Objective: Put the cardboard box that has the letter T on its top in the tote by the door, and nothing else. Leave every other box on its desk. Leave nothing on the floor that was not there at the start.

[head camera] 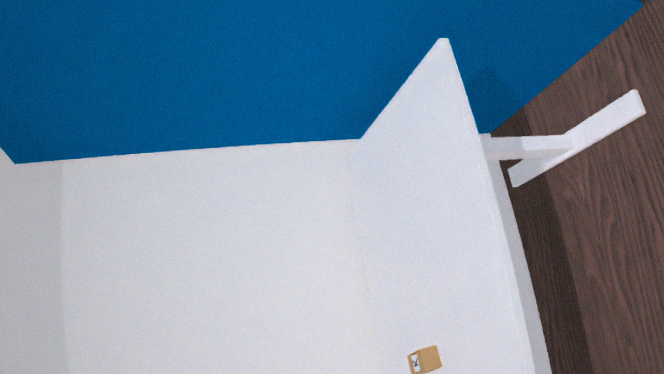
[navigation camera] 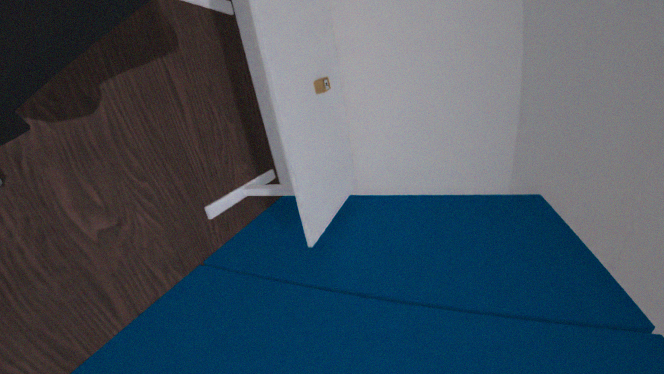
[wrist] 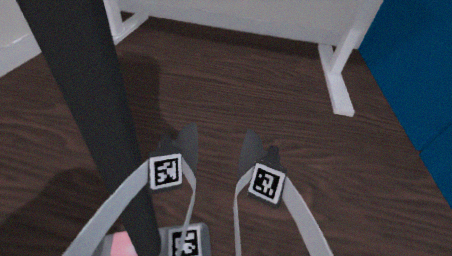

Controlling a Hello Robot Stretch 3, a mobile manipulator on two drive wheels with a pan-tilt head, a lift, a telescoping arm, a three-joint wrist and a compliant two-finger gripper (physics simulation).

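Frame: origin at the robot's base, x ahead, y left, z up, level; millimetres.
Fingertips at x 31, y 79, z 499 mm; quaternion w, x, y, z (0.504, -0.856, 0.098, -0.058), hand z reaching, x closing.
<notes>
A point is followed by its place in that frame.
A small cardboard box point(head camera: 424, 358) {x 289, y 1136, z 764 mm} with a white label on its top sits on a white desk top point(head camera: 431, 209) {x 591, y 906, z 720 mm}. It also shows in the navigation view point(navigation camera: 321, 85) {x 281, y 1137, z 761 mm}. The letter on the label is too small to read.
A white desk leg with a long foot point(wrist: 337, 81) stands on the wood floor point(wrist: 246, 88) ahead of the gripper. A blue surface point(wrist: 414, 63) borders the floor on the right. My black mast point(wrist: 91, 88) crosses the left of the wrist view.
</notes>
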